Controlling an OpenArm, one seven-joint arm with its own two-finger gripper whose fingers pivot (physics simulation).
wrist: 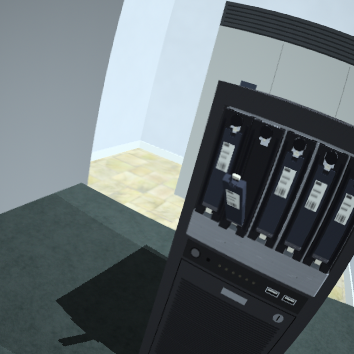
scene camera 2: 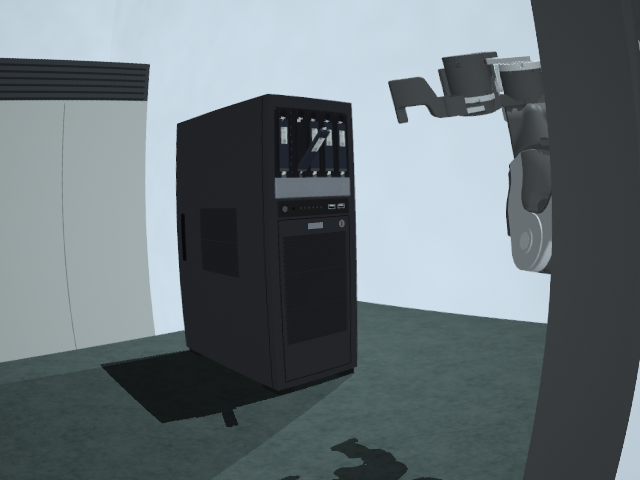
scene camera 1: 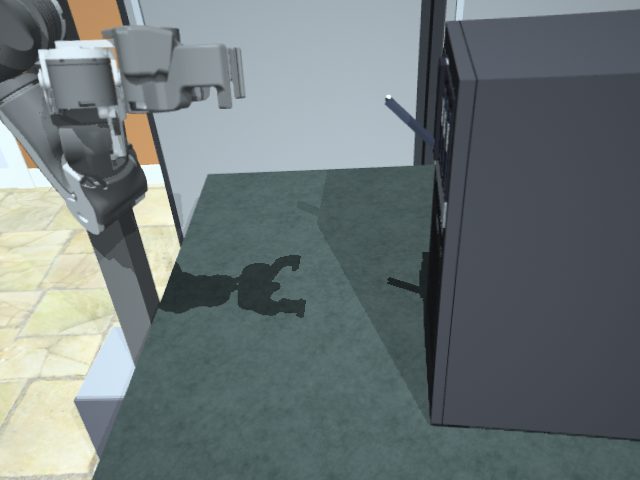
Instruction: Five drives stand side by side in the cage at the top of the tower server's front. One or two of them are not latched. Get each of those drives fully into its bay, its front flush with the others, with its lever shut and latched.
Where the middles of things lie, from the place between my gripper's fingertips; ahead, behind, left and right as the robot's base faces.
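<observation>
Counting from my hand, I find the drive lever [wrist: 234, 191] 70 mm below, 180 mm ahead and 30 mm to the left. The dark tower server [scene camera 1: 524, 327] is 210 mm below my hand, 10 mm to the right of it and 370 mm ahead of it.
</observation>
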